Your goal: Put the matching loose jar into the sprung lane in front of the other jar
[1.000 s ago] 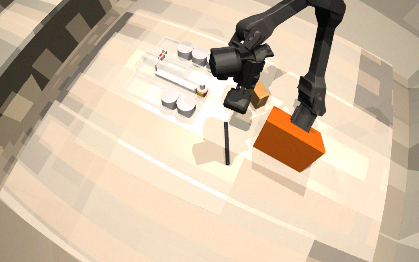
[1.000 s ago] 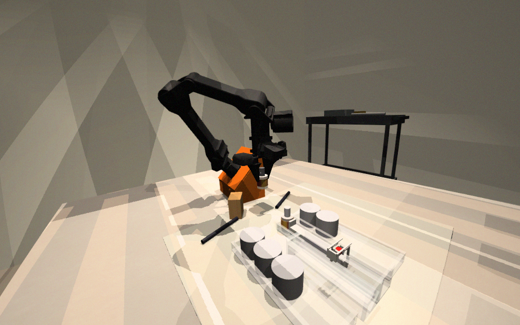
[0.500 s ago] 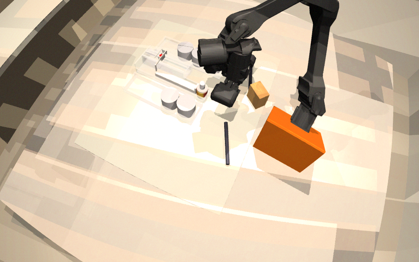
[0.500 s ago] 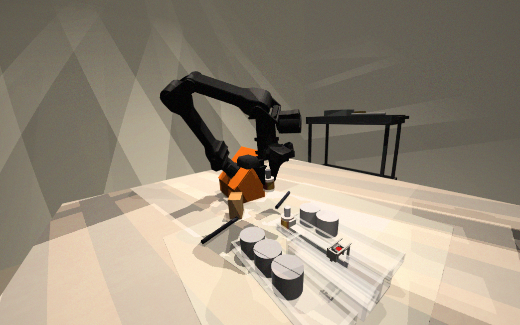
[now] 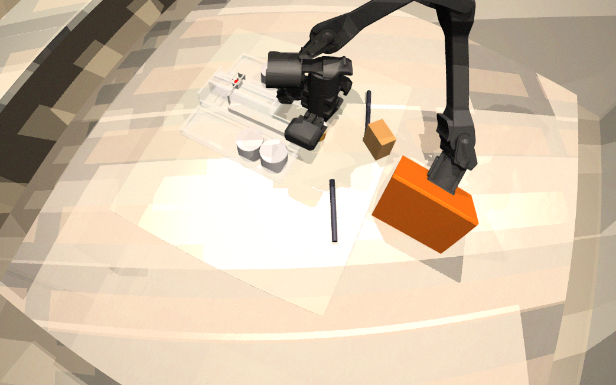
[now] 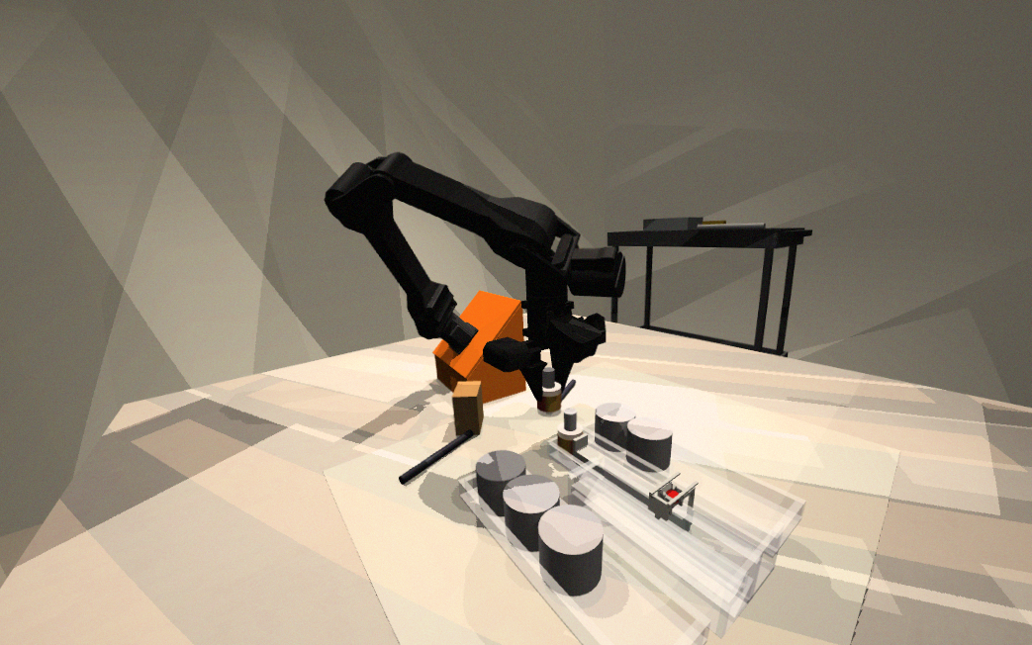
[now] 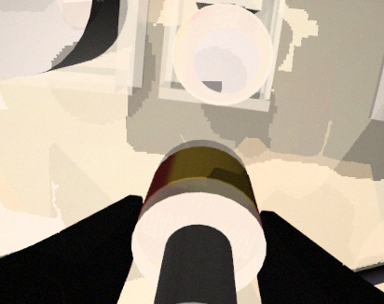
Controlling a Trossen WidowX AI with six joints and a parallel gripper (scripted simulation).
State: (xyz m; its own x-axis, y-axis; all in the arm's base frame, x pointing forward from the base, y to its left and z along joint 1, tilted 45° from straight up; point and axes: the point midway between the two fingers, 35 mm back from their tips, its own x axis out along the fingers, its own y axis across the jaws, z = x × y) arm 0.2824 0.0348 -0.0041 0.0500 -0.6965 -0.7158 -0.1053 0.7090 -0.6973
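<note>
Right now my gripper tip is 20 cm short of the clear sprung lane, 1 cm to the left of it and 6 cm above it. The rest, counted from my gripper tip: tan block (12 cm behind, 9 cm to the right, 4 cm below); red mark (23 cm ahead, 1 cm to the right, 1 cm below).
</note>
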